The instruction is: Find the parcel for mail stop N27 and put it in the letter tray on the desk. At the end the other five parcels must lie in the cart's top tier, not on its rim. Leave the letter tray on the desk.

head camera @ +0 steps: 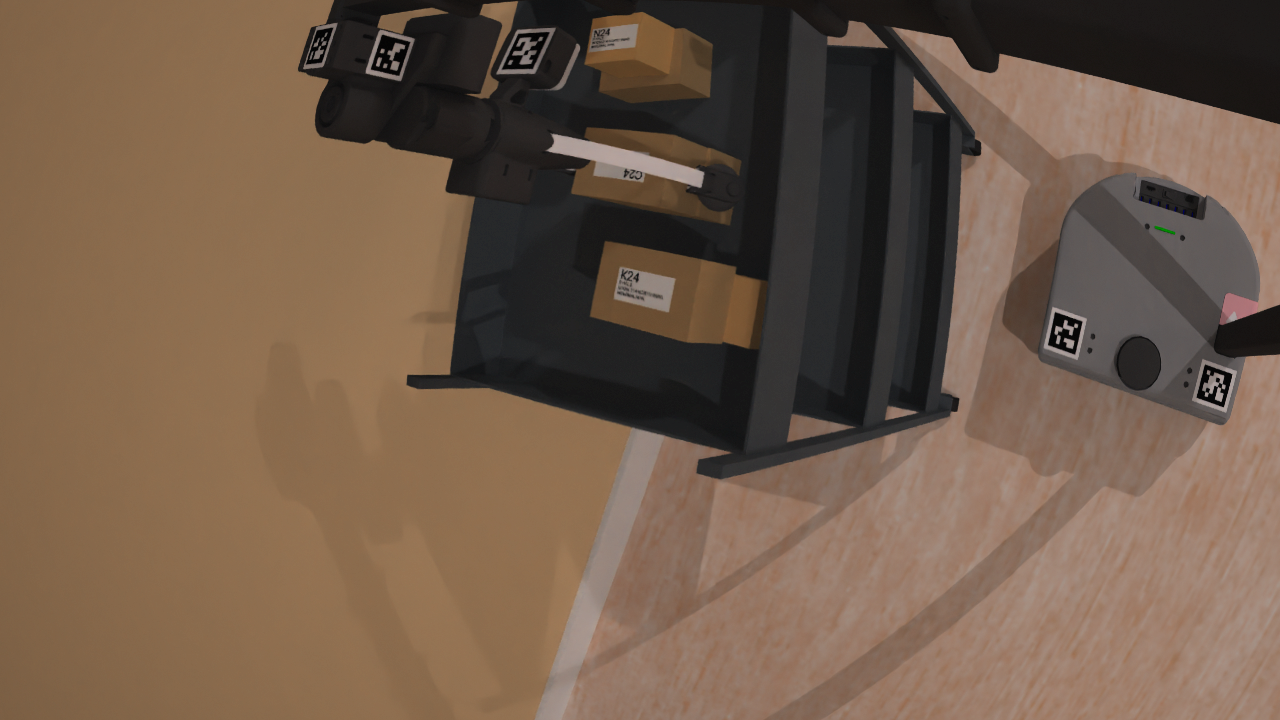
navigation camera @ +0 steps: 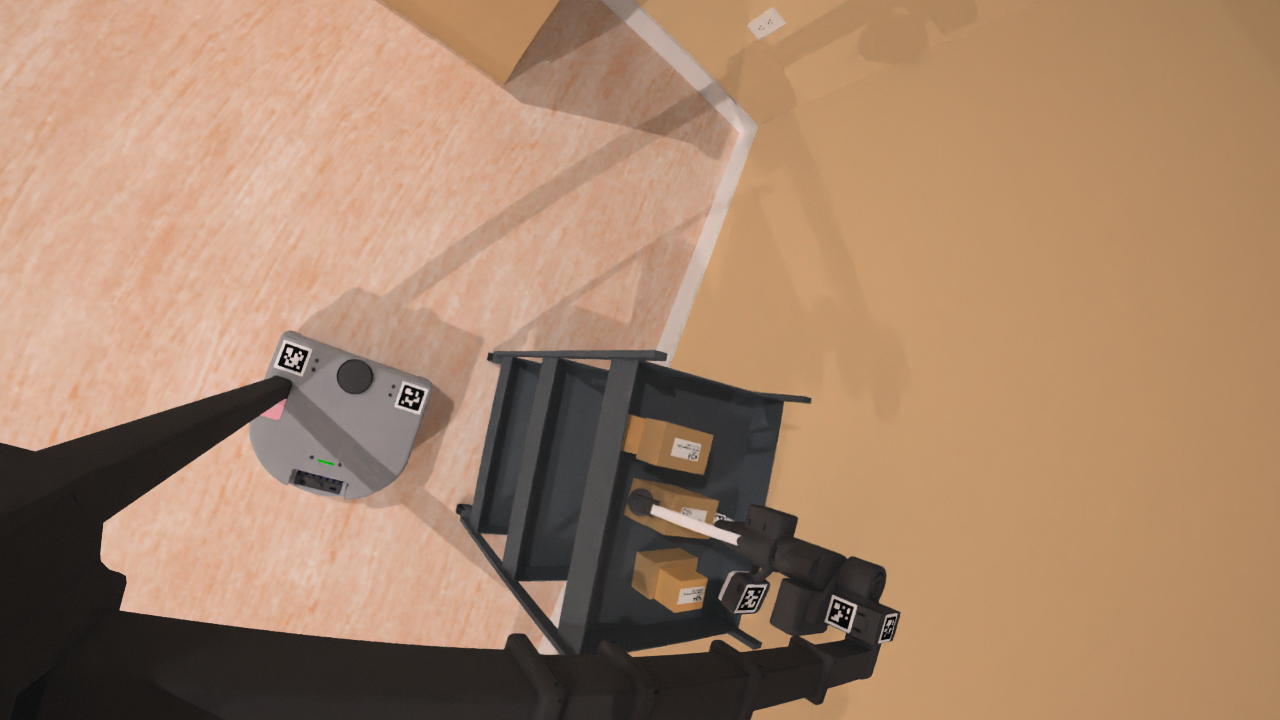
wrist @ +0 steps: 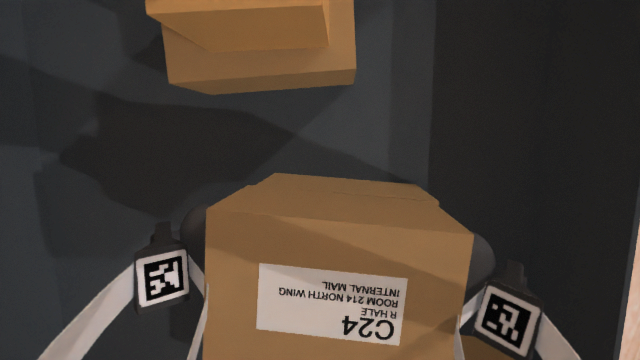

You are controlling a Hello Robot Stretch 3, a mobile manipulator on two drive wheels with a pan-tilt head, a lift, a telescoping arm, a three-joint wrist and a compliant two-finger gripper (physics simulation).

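Places are measured from the robot's base along level axes (x ahead, y left, z up), in metres.
Pixels of known places: robot's base, link origin: (head camera: 1136, 361) (navigation camera: 354, 374).
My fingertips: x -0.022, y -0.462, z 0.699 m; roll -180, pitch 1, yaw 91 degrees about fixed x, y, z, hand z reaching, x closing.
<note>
Ahead of a thing's pixels: the offset from my fingertips to its top centre.
My gripper (head camera: 711, 183) (navigation camera: 642, 505) (wrist: 333, 245) has a fingertip pressed to each side of the C24 parcel @(0.002 m back, 0.000 m left, 0.064 m up) (head camera: 662, 198) (navigation camera: 675, 497) (wrist: 310, 240), inside the top tier of the dark cart (head camera: 787, 268) (navigation camera: 601, 537). Its label is upside down in the wrist view. The N24 parcel @(0.119 m back, 0.045 m right, 0.064 m up) (head camera: 626, 58) (navigation camera: 673, 586) (wrist: 265, 25) rests on another parcel @(0.112 m back, 0.050 m right, 0.014 m up) (head camera: 662, 85) (wrist: 260, 65) whose label is hidden. The K24 parcel @(0.090 m ahead, 0.051 m left, 0.066 m up) (head camera: 644, 288) (navigation camera: 671, 447) lies on the other side of C24, with a lighter parcel @(0.092 m ahead, 0.055 m left, 0.016 m up) (head camera: 744, 308) (navigation camera: 633, 434) showing beside it. No N27 label, letter tray or desk shows.
My mobile base (head camera: 1136, 277) (navigation camera: 344, 429) stands on the wooden floor beside the cart's lower shelves. A tan wall (head camera: 179, 537) (navigation camera: 1029, 358) runs close behind the cart. My arm (navigation camera: 358, 671) reaches past the cart's end. A brown box-like block (navigation camera: 483, 35) shows at the navigation view's top edge.
</note>
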